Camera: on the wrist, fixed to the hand. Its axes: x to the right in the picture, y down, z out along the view.
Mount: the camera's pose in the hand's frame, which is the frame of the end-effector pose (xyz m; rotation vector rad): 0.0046 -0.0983 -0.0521 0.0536 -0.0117 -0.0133
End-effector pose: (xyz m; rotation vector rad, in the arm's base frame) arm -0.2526 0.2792 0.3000 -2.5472 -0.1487 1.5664
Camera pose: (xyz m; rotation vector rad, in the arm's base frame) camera -0.2047 0.3729 0.3365 -2.4918 -0.1230 1.5592
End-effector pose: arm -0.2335 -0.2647 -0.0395 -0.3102 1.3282 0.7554
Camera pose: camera -0.2086 -0.3665 -0.0771 -0.2713 1.3319 0.7083
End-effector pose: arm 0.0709 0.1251 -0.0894 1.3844 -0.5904 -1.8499
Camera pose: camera 0.0917 0.1861 -0.1802 1.4163 -0.6424 -1.8662
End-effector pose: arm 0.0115 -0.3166 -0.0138 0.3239 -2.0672 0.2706
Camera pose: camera 0.0848 -0.3927 0.0214 0.3725 -2.0712 0.3171
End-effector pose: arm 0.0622 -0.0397 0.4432 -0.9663 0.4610 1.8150
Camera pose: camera 0.1703 -0.0292 0.4186 -0.9196 0.4925 1.7867
